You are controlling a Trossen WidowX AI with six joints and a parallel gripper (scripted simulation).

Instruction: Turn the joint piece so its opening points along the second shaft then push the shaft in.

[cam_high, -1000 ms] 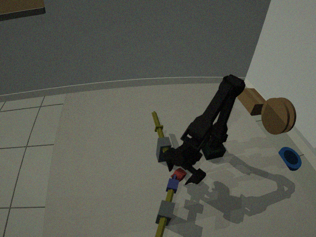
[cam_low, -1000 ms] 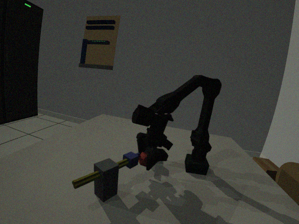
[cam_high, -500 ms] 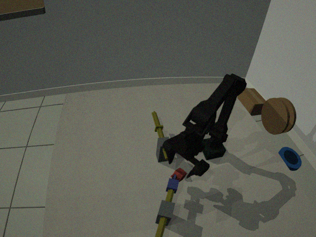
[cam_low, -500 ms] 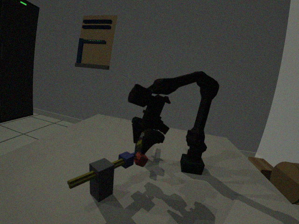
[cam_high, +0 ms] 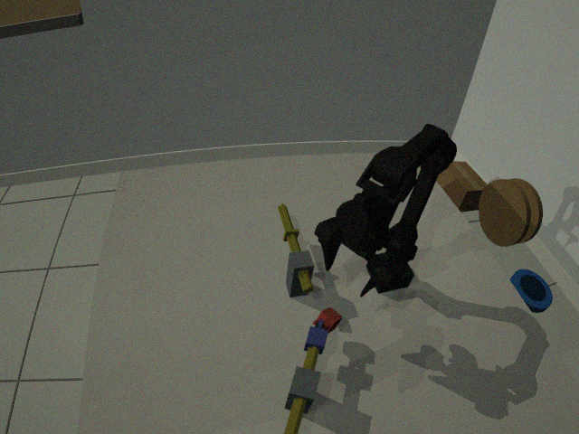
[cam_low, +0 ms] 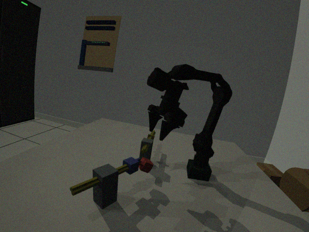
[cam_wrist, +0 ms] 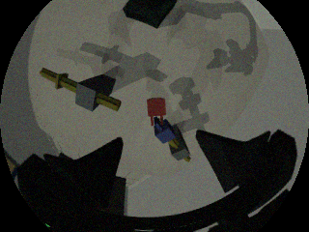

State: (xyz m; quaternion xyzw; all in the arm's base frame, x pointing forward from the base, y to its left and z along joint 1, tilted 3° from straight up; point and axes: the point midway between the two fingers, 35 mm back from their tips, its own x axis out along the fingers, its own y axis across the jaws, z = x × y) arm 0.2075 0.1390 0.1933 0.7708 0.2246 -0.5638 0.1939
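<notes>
The red joint piece lies 12 cm below my gripper tip, 2 cm to the left of it and 2 cm ahead of it.
</notes>
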